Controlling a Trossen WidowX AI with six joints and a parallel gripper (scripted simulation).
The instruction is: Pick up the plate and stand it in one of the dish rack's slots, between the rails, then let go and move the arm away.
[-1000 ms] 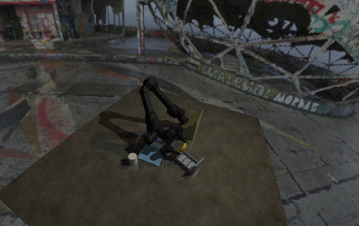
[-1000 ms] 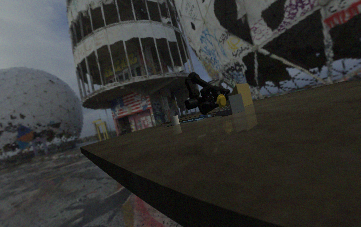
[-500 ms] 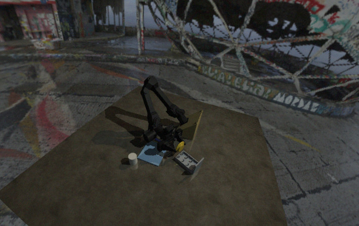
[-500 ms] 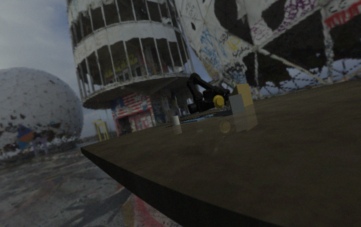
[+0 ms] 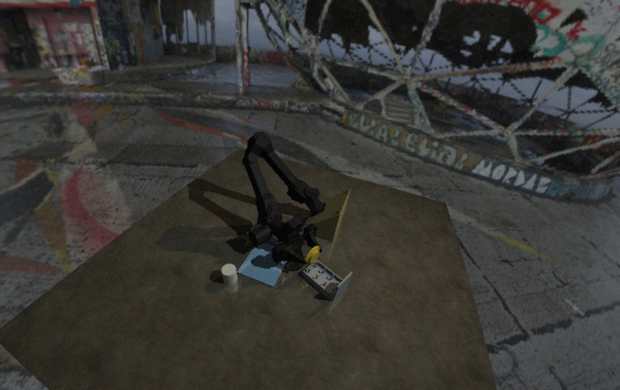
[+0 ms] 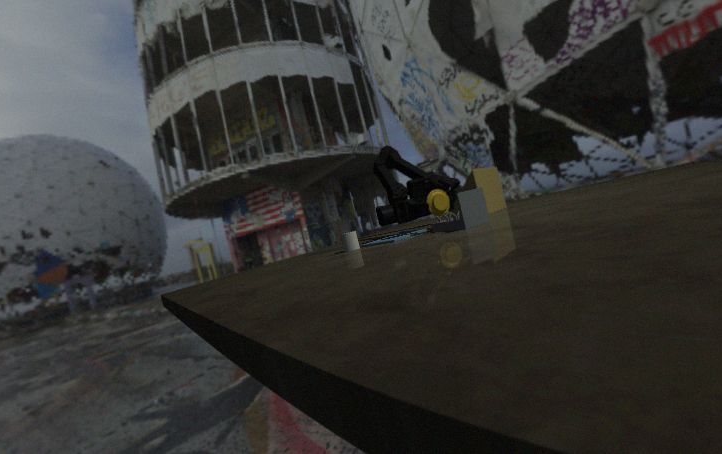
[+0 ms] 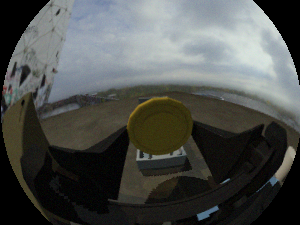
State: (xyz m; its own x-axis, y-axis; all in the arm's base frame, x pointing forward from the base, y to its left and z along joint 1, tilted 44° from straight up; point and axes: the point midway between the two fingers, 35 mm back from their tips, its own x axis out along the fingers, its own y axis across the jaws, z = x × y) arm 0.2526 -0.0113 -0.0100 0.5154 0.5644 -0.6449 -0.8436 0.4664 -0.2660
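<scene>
Now: the grey dish rack 5 cm to the left of my gripper tip, 5 cm below it and 3 cm ahead of it. The rest, counted from my gripper tip: blue spoon (18 cm to the right, 9 cm behind, 7 cm below); yellow plate (1 cm to the right); light blue mat (16 cm to the right, 7 cm below, 2 cm ahead).
</scene>
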